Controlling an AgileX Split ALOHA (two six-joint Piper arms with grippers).
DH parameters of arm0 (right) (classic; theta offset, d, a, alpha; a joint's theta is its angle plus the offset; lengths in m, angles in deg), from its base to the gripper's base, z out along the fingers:
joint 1: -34.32 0.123 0 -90
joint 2: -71.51 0 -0.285 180
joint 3: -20.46 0 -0.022 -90
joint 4: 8.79 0.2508 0 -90
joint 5: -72.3 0 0.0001 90
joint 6: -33.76 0.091 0 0
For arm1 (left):
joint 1: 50.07 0.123 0 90
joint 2: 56.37 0 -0.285 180
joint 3: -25.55 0 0.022 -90
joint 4: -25.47 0.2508 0 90
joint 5: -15.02 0 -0.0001 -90
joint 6: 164.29 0.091 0 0
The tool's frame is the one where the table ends.
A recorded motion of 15 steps. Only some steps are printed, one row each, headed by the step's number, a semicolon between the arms.
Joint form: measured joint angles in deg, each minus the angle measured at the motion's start. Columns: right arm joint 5, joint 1, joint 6, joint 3, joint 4, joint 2; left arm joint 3, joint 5, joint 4, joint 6, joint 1, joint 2.
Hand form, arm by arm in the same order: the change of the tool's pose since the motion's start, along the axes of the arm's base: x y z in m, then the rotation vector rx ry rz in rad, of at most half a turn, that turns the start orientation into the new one. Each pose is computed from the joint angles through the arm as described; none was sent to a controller.
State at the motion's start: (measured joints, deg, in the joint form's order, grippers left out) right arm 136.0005 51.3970 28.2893 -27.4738 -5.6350 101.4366; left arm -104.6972 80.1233 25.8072 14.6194 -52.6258 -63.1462
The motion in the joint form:
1: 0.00 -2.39 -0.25 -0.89 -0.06 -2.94; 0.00 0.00 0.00 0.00 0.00 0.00
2: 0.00 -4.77 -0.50 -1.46 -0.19 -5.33; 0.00 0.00 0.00 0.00 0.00 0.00
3: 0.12 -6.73 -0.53 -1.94 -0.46 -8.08; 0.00 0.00 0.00 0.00 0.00 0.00
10: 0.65 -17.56 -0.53 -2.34 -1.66 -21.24; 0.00 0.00 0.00 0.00 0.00 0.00
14: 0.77 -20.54 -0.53 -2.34 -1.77 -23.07; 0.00 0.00 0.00 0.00 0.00 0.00
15: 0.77 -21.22 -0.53 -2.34 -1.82 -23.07; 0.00 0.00 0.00 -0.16 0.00 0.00
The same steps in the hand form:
1: -0.0063 -0.0039 -0.0022 0.0062 -0.0357 -0.0386; 0.0000 0.0000 0.0000 0.0000 0.0000 0.0000
2: -0.0112 -0.0070 -0.0035 0.0087 -0.0680 -0.0774; 0.0000 0.0000 0.0000 0.0000 0.0000 0.0000
3: -0.0173 -0.0098 -0.0045 0.0115 -0.1058 -0.1124; 0.0000 0.0000 0.0000 0.0000 0.0000 0.0000
10: -0.0487 -0.0168 -0.0040 0.0123 -0.3217 -0.3079; 0.0000 0.0000 0.0000 0.0000 0.0000 0.0000
14: -0.0532 -0.0166 -0.0043 0.0058 -0.3524 -0.3600; 0.0000 0.0000 0.0000 0.0000 0.0000 0.0000
15: -0.0532 -0.0166 -0.0043 0.0029 -0.3526 -0.3721; 0.0000 0.0000 0.0000 -0.0024 0.0001 0.0015

